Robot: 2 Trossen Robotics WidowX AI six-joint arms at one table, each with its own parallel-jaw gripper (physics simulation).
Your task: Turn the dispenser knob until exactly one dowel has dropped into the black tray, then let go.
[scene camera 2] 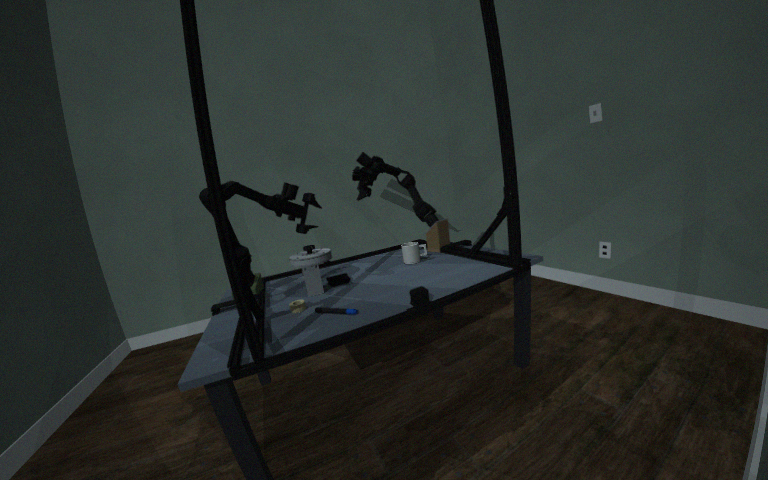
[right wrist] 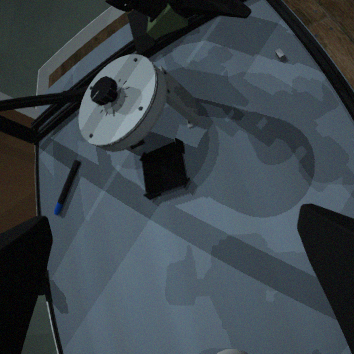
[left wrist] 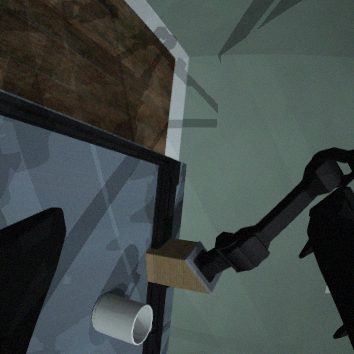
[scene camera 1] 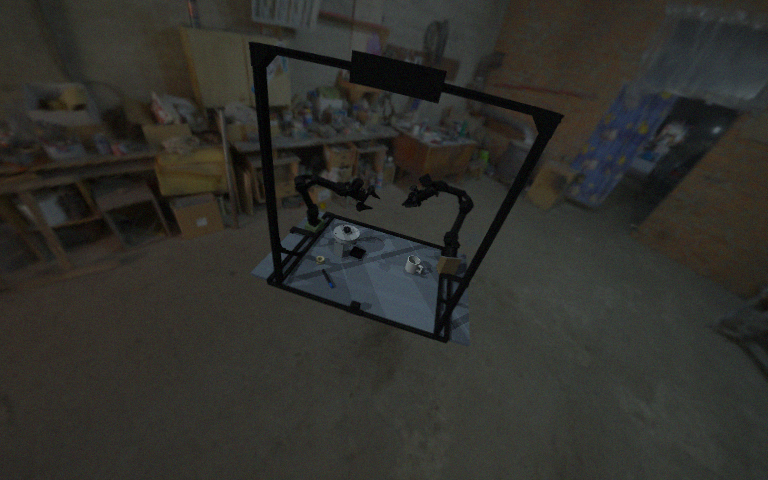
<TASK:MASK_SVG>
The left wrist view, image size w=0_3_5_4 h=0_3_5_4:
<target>my left gripper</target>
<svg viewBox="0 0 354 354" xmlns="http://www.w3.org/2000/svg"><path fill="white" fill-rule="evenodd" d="M314 208L310 213L307 236L318 267L330 291L354 351L354 220L323 208ZM60 207L49 207L0 229L0 354L26 353L40 309L56 270L66 233L63 211Z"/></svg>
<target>white mug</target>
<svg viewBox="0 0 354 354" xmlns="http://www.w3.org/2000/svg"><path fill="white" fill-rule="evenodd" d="M100 296L94 304L91 315L94 329L135 345L142 343L152 326L152 308L150 305L110 293Z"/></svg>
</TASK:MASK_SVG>
